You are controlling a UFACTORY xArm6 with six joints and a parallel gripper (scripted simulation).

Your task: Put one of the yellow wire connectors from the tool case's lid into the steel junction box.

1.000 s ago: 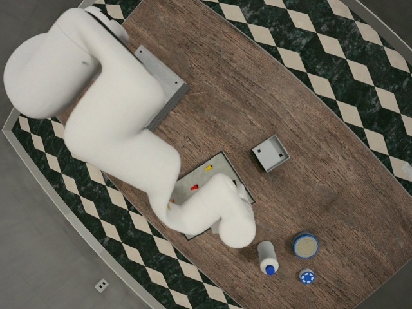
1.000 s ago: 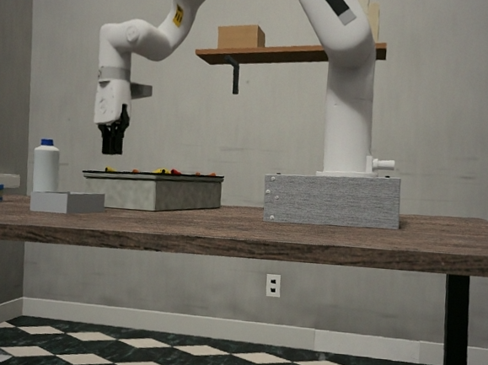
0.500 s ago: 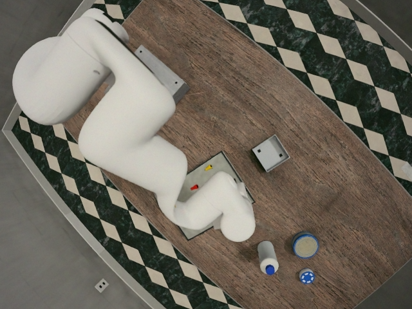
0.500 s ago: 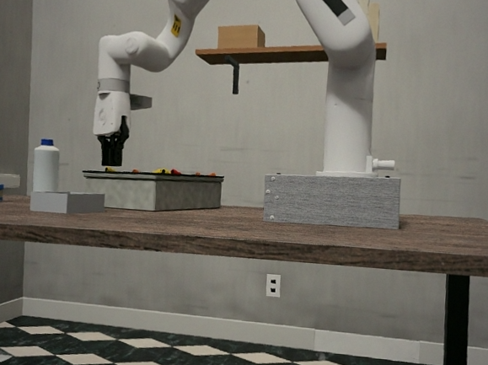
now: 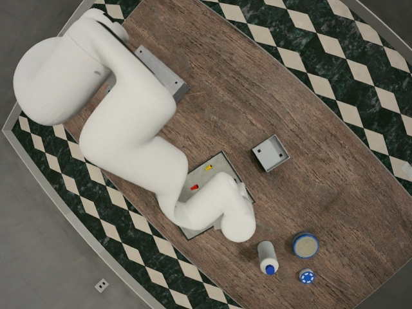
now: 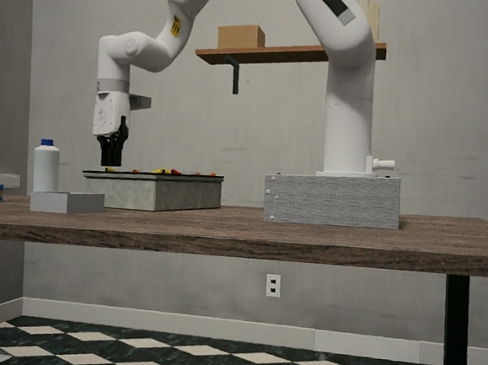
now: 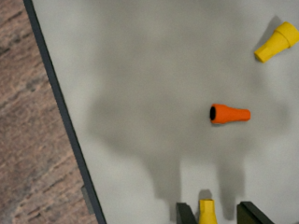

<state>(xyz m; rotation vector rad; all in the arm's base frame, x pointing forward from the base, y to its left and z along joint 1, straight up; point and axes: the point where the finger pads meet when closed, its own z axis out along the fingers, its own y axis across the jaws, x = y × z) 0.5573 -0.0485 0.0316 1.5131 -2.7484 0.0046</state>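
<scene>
Right now my hand is 110 mm to the left of the tool case, 70 mm past it and 60 mm above it. Round my hand: red connector 130 mm behind, 100 mm to the right, 30 mm below; yellow wire connector 140 mm behind, 30 mm below, 10 mm to the right.
</scene>
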